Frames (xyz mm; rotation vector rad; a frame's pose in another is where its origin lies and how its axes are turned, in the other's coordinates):
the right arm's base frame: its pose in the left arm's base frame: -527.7 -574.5 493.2 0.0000 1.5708 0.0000
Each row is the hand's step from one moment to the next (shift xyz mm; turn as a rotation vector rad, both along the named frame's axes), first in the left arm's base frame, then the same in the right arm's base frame.
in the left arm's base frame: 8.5 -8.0 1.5 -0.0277 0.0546 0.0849
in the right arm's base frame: -1.5 -8.0 8.5 -0.0849 0.0546 -0.0277
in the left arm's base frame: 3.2 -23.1 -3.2 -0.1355 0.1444 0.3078
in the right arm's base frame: 3.2 -23.1 3.2 -0.3078 0.1444 -0.1355
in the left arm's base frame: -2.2 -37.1 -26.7 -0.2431 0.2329 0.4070
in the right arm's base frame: 26.7 -37.1 -2.2 -0.4070 0.2329 -0.2431
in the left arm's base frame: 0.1 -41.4 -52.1 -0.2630 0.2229 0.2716
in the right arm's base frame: 52.1 -41.4 0.1 -0.2716 0.2229 -0.2630
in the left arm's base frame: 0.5 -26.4 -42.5 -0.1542 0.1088 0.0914
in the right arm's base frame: 42.5 -26.4 0.5 -0.0914 0.1088 -0.1542
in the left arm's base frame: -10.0 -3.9 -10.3 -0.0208 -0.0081 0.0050
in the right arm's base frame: 10.3 -3.9 -10.0 -0.0050 -0.0081 -0.0208
